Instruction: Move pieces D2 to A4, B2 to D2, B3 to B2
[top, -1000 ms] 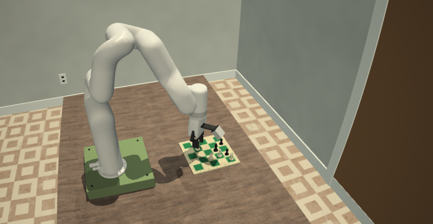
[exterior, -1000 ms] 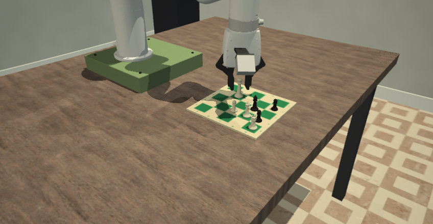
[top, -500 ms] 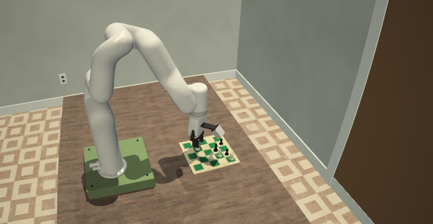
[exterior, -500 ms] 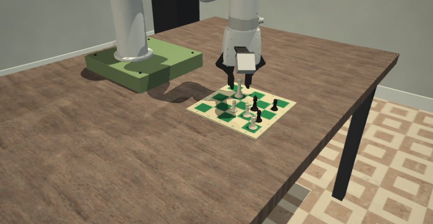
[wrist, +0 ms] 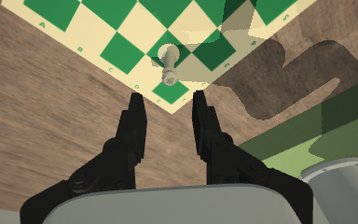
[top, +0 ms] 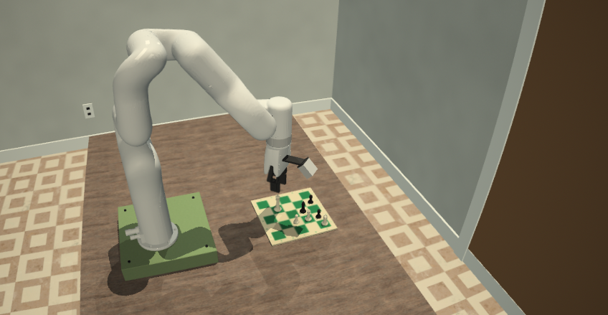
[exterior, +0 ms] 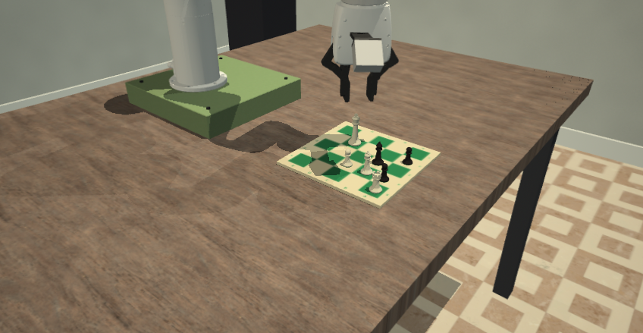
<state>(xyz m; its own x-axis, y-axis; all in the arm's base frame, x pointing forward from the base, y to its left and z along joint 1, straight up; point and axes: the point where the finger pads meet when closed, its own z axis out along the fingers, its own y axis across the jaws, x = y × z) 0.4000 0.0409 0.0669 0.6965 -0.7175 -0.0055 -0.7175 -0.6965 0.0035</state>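
Now: the black bishop 70 mm ahead of my hand, 40 mm to the right of it and 90 mm below it. Round my hand: chessboard (40 mm ahead, 40 mm to the right, 120 mm below); then white pawn (30 mm ahead, 80 mm to the right, 100 mm below); then white king (80 mm below).
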